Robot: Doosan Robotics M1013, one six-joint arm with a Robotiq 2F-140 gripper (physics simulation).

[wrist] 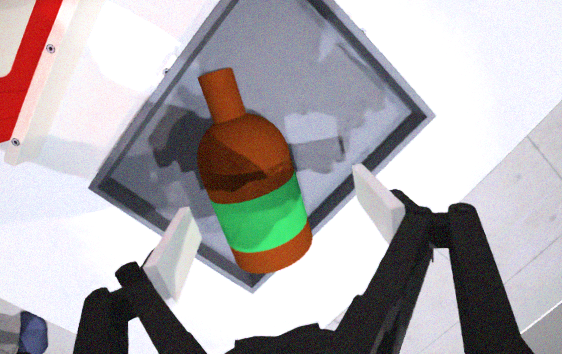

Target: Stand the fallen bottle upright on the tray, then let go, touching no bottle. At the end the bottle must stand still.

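A brown bottle with a green label lies on its side in the grey tray. Its neck points to the upper left of the view and its base is at the tray's near corner, over the rim as seen from here. My gripper is open, with one pale fingertip to the left of the bottle's lower body and the other to the right. Both fingertips show apart from the bottle, and nothing is held. The bottle's underside is hidden.
A red and cream object with small screws stands at the upper left. The tray rests on a white table top. The tiled floor shows past the table's edge at the right. A dark blue object shows at the lower left.
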